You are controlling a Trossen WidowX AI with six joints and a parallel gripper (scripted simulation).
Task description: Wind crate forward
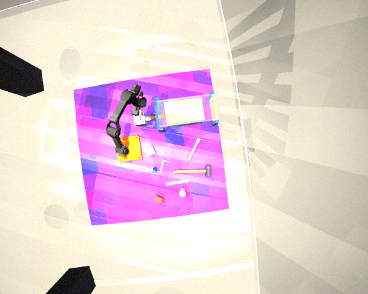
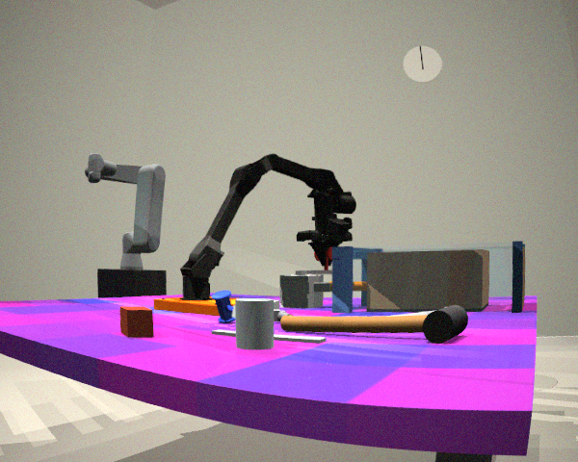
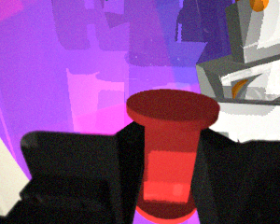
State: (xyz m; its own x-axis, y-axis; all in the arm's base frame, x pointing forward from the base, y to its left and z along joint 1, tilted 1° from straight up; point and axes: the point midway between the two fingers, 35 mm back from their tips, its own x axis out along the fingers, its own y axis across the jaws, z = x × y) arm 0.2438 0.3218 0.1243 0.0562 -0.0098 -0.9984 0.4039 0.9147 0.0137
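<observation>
The red-knobbed winch handle lies 30 mm to the right of my gripper tip, 20 mm behind it and 10 mm below it. From my gripper tip the other things lie so: hand winch: 100 mm to the right, 80 mm below, 60 mm behind; red knob: 20 mm above; blue frame: 120 mm ahead, 110 mm to the right, 10 mm below.
</observation>
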